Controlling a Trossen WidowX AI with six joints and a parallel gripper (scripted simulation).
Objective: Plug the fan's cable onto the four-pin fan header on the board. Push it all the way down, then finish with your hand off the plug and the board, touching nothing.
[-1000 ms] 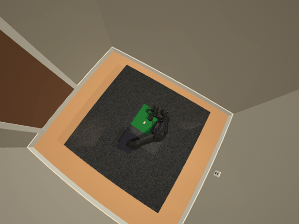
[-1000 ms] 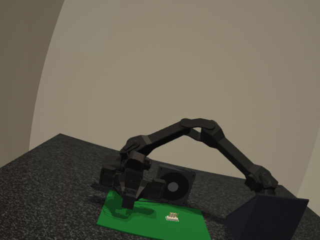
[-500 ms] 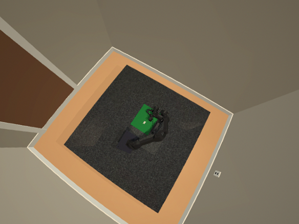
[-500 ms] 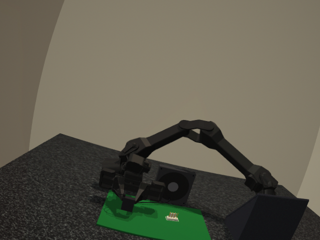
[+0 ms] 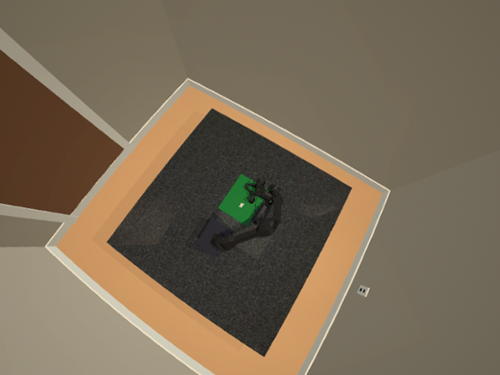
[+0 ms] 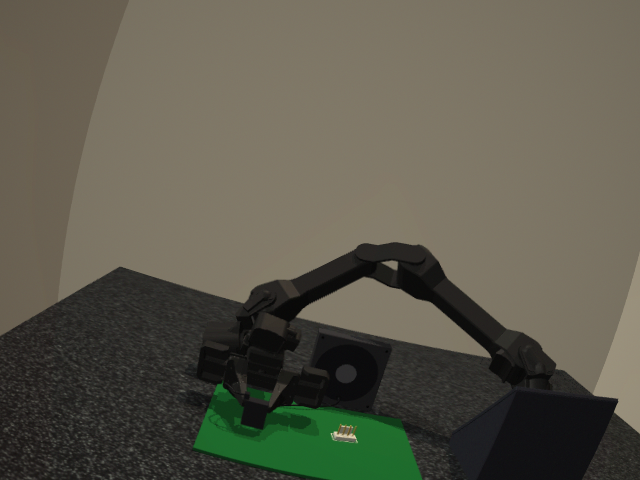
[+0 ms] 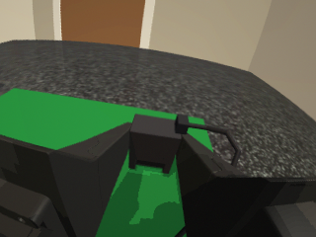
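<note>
Now: gripper tip 90 mm past the green board, 20 mm to the left of it and 60 mm above it. Also, from my gripper tip: cream four-pin header 140 mm behind, 30 mm to the right, 40 mm below; then black fan plug 10 mm below; then black fan 150 mm behind, 170 mm to the right, 20 mm above.
</note>
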